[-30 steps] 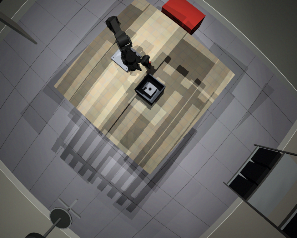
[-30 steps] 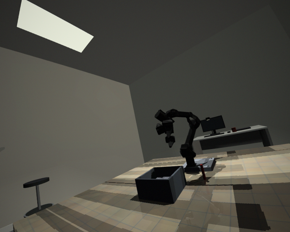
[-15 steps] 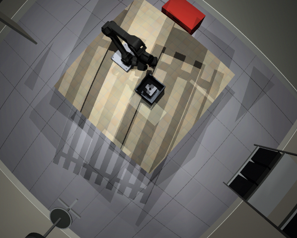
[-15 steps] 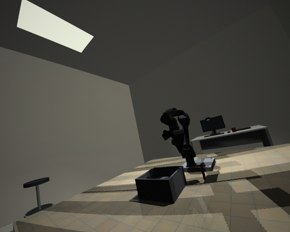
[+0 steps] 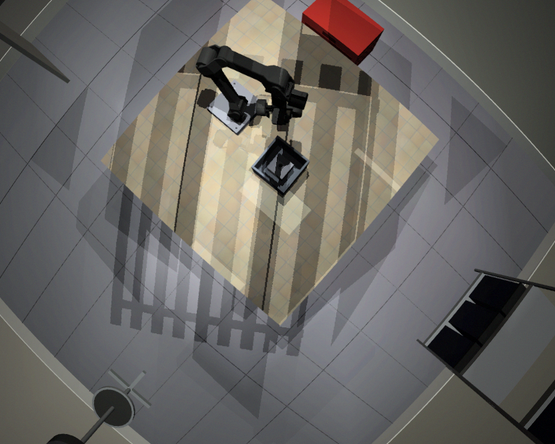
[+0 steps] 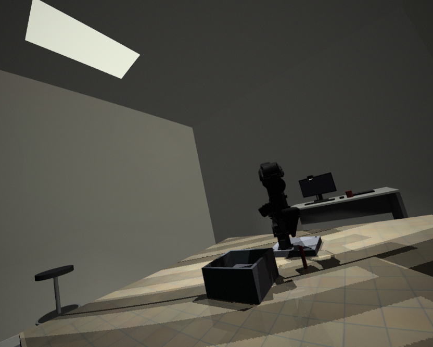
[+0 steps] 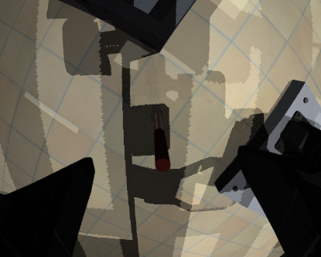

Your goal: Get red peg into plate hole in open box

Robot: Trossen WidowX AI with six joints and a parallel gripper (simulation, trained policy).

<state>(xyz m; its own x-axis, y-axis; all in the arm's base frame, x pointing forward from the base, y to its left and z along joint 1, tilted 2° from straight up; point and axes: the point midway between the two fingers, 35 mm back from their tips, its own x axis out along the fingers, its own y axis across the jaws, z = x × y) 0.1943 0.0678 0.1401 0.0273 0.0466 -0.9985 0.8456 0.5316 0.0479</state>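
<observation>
My gripper tip is 90 mm above the red peg, 30 mm to the right of it and 20 mm past it. Also, from my gripper tip: grey plate (160 mm to the right, 120 mm ahead, 80 mm below); dark box (160 mm to the right, 120 mm ahead, 100 mm below).
</observation>
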